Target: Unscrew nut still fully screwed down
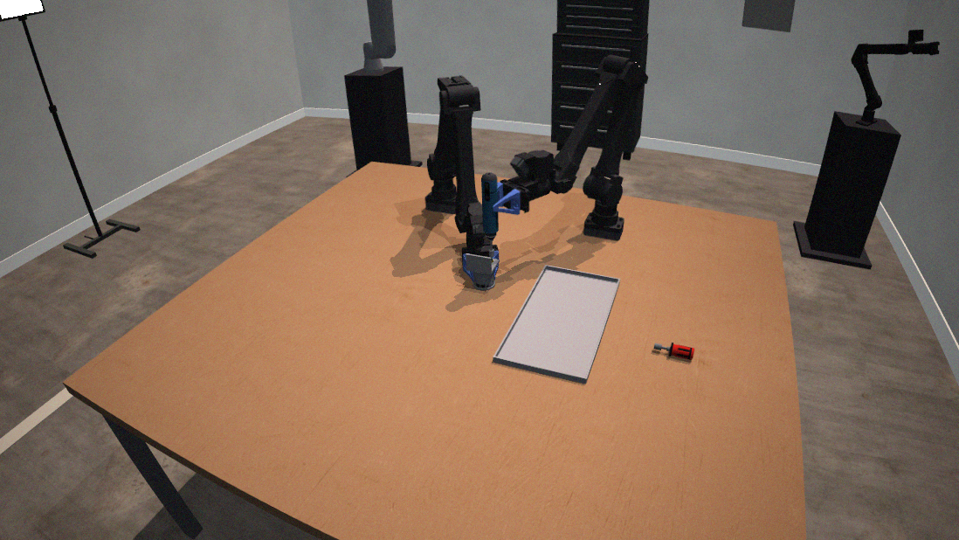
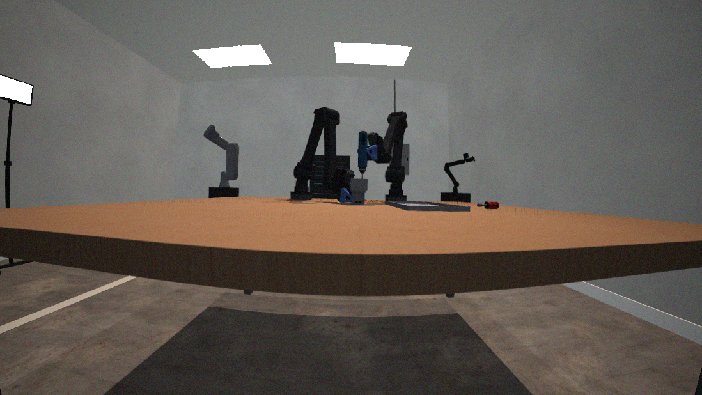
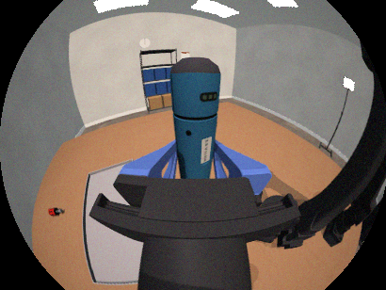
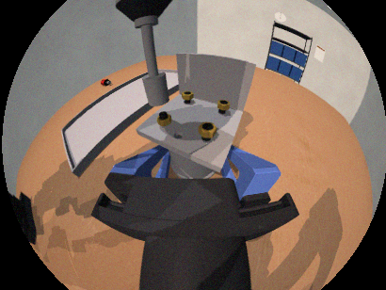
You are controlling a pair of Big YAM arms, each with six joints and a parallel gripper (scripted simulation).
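The joint module is 10 mm above my right hand. Round my right hand: flat grey tray (250 mm to the left, 80 mm ahead, 20 mm below); red-handled tool (540 mm to the left, 130 mm ahead, 10 mm below); grey bracket (50 mm above).
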